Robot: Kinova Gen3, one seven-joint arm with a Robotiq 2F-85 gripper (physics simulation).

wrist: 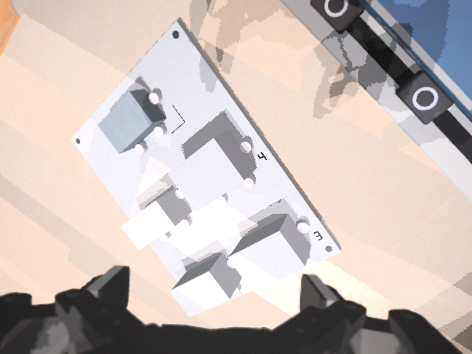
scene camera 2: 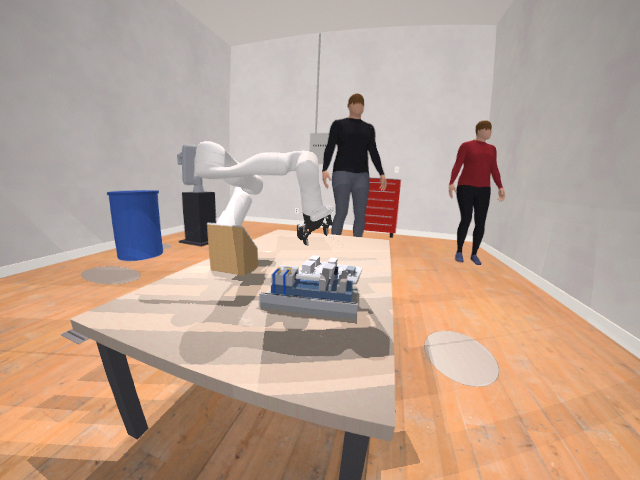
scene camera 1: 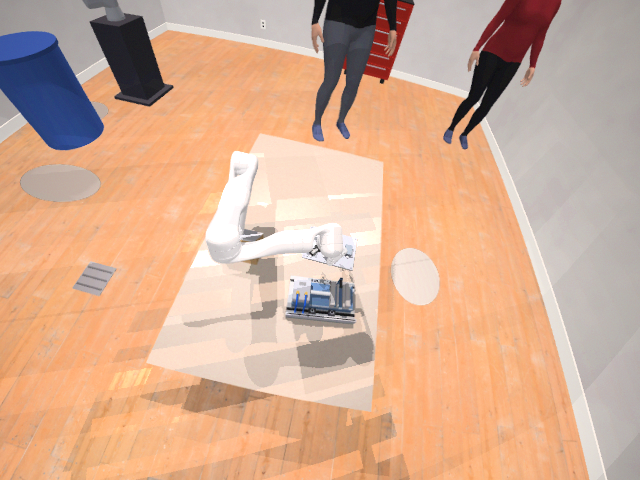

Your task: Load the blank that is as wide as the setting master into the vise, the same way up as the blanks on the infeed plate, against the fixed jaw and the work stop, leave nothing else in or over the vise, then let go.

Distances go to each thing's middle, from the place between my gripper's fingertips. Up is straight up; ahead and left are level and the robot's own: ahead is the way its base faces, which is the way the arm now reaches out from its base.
Scene:
Now: hand 15 cm above the white infeed plate (wrist: 177, 68), 9 cm to the right of it and 4 cm short of it. Also, from my hand: setting master (wrist: 134, 117) 14 cm below, 13 cm ahead, 9 cm to the left.

